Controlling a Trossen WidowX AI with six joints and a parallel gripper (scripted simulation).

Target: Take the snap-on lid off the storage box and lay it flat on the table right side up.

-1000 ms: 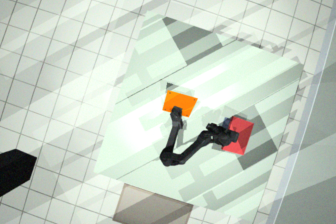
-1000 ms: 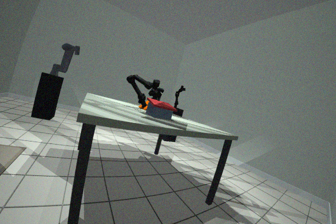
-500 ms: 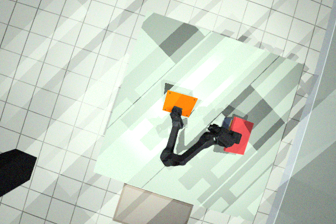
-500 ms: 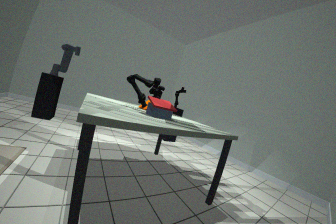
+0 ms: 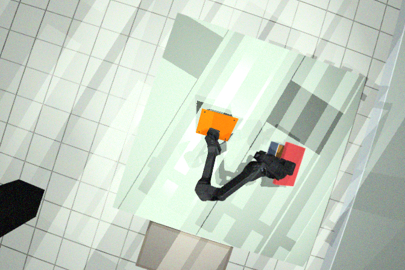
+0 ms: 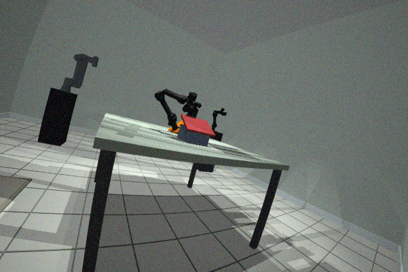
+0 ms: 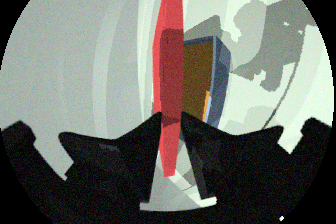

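The red lid is 70 mm ahead of my gripper tip and 40 mm below it. Round my gripper tip: grey-blue storage box 50 mm ahead, 110 mm below.
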